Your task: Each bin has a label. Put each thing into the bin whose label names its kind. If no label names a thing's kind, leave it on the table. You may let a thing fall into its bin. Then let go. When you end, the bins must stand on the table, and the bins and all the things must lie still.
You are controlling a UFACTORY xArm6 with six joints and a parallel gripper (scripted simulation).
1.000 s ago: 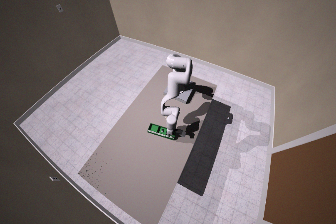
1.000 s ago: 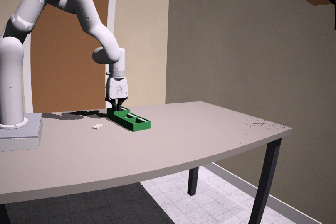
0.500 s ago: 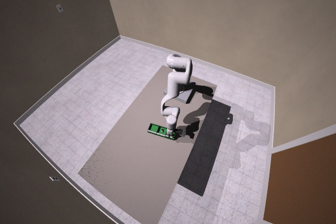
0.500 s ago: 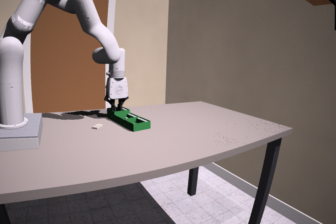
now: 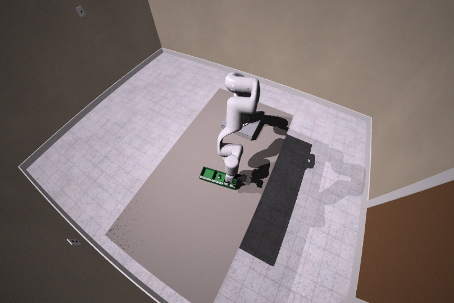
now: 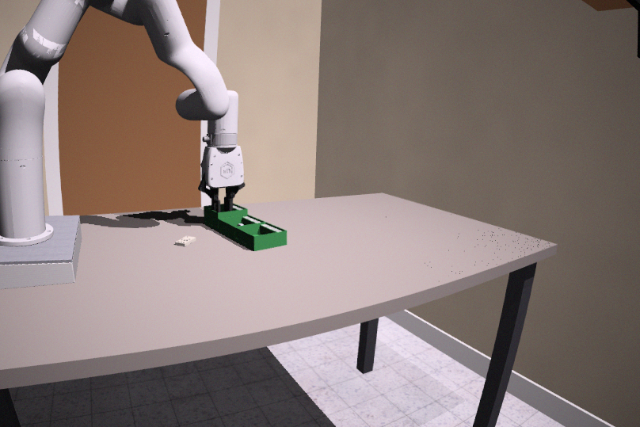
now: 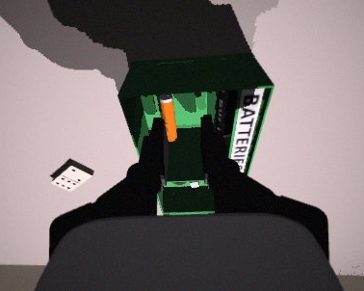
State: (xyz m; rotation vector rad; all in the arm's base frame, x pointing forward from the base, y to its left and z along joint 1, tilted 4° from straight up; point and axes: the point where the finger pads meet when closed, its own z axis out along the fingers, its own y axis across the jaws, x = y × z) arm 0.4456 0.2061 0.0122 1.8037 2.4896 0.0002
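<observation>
My hand is 40 mm above the orange battery, 10 mm to the left of it and 10 mm past it. From my hand the other things lie so: black battery: 40 mm below, 30 mm ahead, 20 mm to the left; then silver nut: 80 mm to the right, 40 mm below, 30 mm ahead; then green three-bin tray: 80 mm to the right, 30 mm below, 30 mm ahead.
</observation>
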